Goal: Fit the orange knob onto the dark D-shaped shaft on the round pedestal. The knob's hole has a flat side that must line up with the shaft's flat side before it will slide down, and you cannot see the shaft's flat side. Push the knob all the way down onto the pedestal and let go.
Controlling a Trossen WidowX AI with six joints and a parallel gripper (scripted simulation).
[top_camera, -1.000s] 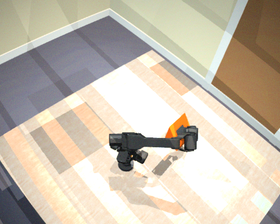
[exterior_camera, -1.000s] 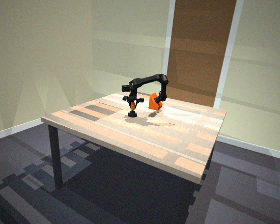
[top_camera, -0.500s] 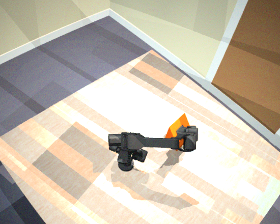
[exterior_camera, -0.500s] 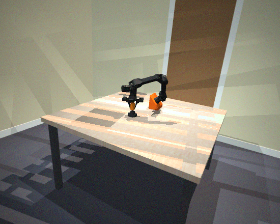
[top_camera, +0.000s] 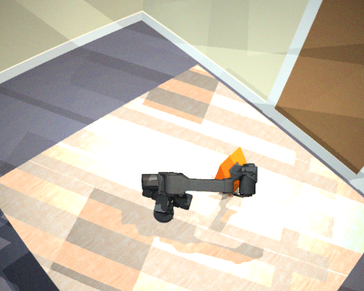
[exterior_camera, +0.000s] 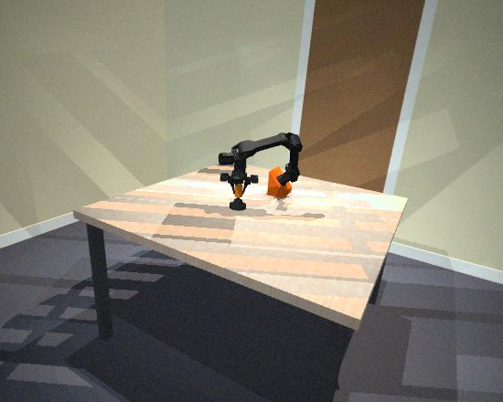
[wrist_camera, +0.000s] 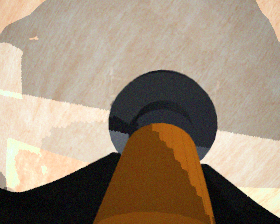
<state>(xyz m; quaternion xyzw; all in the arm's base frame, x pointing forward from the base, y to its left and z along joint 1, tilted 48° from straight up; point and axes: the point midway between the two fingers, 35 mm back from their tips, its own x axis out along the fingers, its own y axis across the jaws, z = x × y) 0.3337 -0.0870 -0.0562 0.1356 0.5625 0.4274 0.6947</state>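
Now: gripper tip 2 cm below the orange knob. Also, from my gripper tip: dark round pedestal (4 cm below).
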